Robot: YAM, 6 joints.
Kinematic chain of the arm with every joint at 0, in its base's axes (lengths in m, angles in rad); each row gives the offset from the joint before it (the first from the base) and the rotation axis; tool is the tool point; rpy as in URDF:
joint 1: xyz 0 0 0.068 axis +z
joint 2: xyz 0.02 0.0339 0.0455 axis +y
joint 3: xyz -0.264 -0.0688 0 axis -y
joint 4: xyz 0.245 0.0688 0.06 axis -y
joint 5: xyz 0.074 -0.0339 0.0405 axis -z
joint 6: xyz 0.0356 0 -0.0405 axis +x
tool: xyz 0 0 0 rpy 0 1.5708 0
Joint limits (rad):
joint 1: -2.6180..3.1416
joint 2: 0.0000..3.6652
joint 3: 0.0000..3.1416
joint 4: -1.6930..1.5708
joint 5: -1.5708..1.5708
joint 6: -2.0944..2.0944
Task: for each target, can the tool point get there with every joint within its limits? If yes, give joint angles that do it. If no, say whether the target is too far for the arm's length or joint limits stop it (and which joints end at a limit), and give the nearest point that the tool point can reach.
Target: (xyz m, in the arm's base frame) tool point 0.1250 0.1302 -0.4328
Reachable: no: joint limits stop it (at a limit: joint 2) | nearest point 0.1315 0.1370 -0.3755 | short by 0.058 m
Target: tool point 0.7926 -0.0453 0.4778
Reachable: no: too far | nearest point 0.5853 -0.0335 0.3800 | short by 0.230 m
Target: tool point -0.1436 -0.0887 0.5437
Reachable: yes | joints 0.6567 0.6146 2.2303 -1.2669 -0.5105 -1.1835
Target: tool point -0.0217 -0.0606 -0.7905
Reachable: no: too far | nearest point -0.0555 -0.1550 -0.3705 | short by 0.432 m
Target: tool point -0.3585 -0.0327 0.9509
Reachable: no: too far | nearest point -0.2545 -0.0037 0.6935 | short by 0.279 m
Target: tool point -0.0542 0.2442 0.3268
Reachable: yes | joints 1.8989 1.1091 0.8681 0.0026 0.8769 -0.5694
